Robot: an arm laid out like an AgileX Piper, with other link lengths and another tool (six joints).
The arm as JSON. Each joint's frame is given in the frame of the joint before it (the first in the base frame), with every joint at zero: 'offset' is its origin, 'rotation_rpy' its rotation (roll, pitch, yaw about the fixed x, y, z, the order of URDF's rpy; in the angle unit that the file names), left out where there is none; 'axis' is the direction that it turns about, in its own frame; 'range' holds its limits. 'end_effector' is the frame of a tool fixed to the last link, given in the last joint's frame.
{
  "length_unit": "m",
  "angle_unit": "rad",
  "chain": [
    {
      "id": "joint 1",
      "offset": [
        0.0,
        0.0,
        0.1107
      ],
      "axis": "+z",
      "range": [
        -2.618,
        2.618
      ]
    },
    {
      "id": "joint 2",
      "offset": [
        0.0,
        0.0,
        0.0
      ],
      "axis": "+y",
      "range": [
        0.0,
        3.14
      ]
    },
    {
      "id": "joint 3",
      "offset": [
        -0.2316,
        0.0,
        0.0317
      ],
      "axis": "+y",
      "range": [
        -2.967,
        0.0
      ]
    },
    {
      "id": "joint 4",
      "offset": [
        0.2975,
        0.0,
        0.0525
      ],
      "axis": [
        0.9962,
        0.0,
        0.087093
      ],
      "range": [
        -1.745,
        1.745
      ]
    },
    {
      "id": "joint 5",
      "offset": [
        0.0,
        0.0,
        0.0
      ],
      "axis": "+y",
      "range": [
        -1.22,
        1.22
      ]
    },
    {
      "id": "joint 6",
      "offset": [
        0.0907,
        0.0,
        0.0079
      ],
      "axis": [
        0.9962,
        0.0,
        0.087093
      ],
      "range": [
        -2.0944,
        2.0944
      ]
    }
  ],
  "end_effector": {
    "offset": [
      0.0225,
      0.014,
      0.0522
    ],
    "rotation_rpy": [
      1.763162,
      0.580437,
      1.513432
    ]
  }
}
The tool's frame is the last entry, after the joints.
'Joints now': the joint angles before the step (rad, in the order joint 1, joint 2, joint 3, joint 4, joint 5, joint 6). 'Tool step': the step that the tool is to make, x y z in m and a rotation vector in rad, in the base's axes. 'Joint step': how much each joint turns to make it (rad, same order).
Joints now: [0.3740 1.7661 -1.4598 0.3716 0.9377 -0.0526]
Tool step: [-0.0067 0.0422 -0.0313 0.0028 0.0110 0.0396]
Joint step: [0.0966 0.0804 -0.0001 0.0025 -0.0859 0.0303]
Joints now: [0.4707 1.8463 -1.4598 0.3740 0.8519 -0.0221]
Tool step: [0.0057 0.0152 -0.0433 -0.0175 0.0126 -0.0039]
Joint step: [0.0301 0.1039 -0.0001 0.0009 -0.0916 0.0026]
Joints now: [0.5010 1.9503 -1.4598 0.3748 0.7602 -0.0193]
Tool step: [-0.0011 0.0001 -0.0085 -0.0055 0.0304 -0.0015]
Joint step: [-0.0001 0.0143 0.0009 0.0067 0.0141 0.0040]
